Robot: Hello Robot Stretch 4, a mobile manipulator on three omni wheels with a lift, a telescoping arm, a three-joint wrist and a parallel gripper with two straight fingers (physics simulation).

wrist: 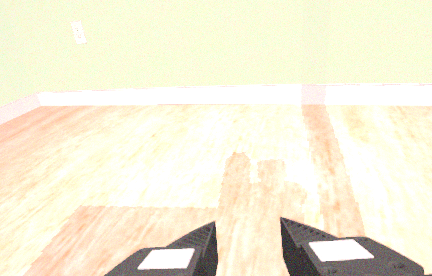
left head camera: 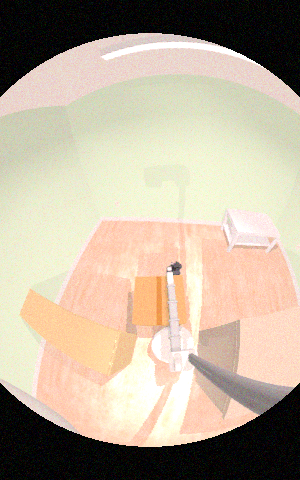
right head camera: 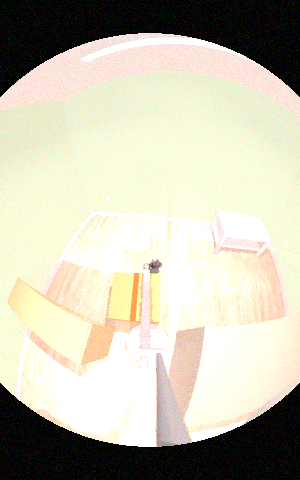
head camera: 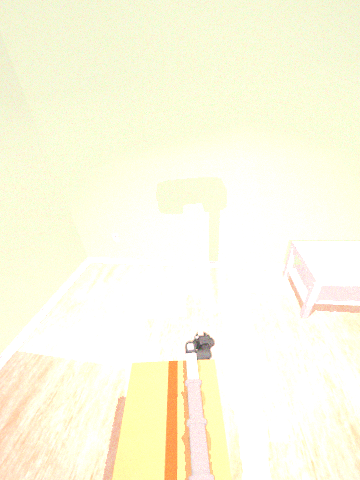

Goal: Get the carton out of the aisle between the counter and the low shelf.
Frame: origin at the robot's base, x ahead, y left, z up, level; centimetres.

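Seen in the pictures: gripper, fingertip midpoint: (wrist: 248,239) (left head camera: 173,261) (right head camera: 154,259) (head camera: 200,333).
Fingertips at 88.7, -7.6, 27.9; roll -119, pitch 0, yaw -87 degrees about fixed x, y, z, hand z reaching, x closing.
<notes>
Offsets run from my fingertips to a thing's top centre, as dx, dy, dz. Level surfaces: height alone.
The carton @(-44.5, +18.3, +12.4) (head camera: 147,415) (left head camera: 145,300) (right head camera: 121,295) is a yellow-orange box with a darker orange stripe, on the floor in front of my base. My telescoping arm stretches over its right part and hides some of its top. My gripper (head camera: 202,345) (left head camera: 176,268) (right head camera: 156,265) (wrist: 248,239) is at the carton's far edge in the head views. Its fingers are apart with floor showing between them in the wrist view, where the carton does not show. The low shelf @(dz +30.4) (left head camera: 75,335) (right head camera: 55,325) is the long tan block at left. The counter @(dz +60.4) (left head camera: 270,350) (right head camera: 245,370) is the large pale block at right.
A small white table @(dz +14.5) (head camera: 330,260) (left head camera: 252,223) (right head camera: 242,225) stands at the back right. A green wall with a white baseboard (wrist: 200,96) runs behind the carton, with a white outlet @(+124.9, +85.6, +15.2) (wrist: 79,32) on it. My round base (left head camera: 160,345) is close to the carton's near edge.
</notes>
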